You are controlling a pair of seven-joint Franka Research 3 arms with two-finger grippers.
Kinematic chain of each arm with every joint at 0, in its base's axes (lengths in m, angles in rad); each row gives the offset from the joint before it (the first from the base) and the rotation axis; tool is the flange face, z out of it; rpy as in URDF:
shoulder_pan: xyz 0 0 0.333 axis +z
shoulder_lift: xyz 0 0 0 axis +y
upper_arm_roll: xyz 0 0 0.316 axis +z
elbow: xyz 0.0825 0 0 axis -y
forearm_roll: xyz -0.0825 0 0.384 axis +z
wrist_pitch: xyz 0 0 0 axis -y
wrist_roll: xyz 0.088 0 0 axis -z
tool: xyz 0 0 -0.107 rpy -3.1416 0 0
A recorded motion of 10 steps. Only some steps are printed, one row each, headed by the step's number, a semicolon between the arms.
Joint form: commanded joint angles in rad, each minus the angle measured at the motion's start. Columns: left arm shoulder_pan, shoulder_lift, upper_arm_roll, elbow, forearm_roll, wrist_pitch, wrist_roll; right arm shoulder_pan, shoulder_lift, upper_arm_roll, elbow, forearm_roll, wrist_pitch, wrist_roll.
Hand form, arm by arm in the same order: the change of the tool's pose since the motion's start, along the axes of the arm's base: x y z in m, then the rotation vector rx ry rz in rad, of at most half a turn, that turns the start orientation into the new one. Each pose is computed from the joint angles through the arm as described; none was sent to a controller.
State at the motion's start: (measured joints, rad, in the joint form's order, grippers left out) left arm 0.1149 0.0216 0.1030 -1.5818 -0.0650 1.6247 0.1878; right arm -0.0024 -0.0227 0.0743 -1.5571 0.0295 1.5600 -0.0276
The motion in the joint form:
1: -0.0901 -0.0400 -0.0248 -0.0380 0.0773 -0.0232 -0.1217; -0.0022 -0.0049 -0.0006 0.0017 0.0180 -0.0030 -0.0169
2: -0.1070 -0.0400 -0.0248 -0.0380 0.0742 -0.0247 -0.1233; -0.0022 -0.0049 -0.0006 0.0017 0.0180 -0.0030 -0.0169
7: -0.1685 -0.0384 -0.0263 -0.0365 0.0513 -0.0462 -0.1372; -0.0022 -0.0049 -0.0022 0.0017 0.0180 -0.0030 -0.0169
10: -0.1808 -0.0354 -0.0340 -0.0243 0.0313 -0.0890 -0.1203; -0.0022 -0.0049 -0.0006 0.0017 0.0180 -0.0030 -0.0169
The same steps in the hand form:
1: -0.0063 -0.0569 0.0019 0.0673 0.0357 0.0038; -0.0018 0.0004 0.0033 0.0174 -0.0030 0.0149
2: -0.0055 -0.0665 0.0018 0.0644 0.0364 -0.0115; -0.0018 0.0004 0.0033 0.0174 -0.0030 0.0149
7: -0.0053 -0.1037 -0.0002 0.0414 0.0550 -0.0610; -0.0018 -0.0005 0.0033 0.0175 -0.0030 0.0133
10: -0.0086 -0.1170 0.0003 0.0206 0.0865 -0.0996; -0.0018 0.0004 0.0033 0.0174 -0.0030 0.0149

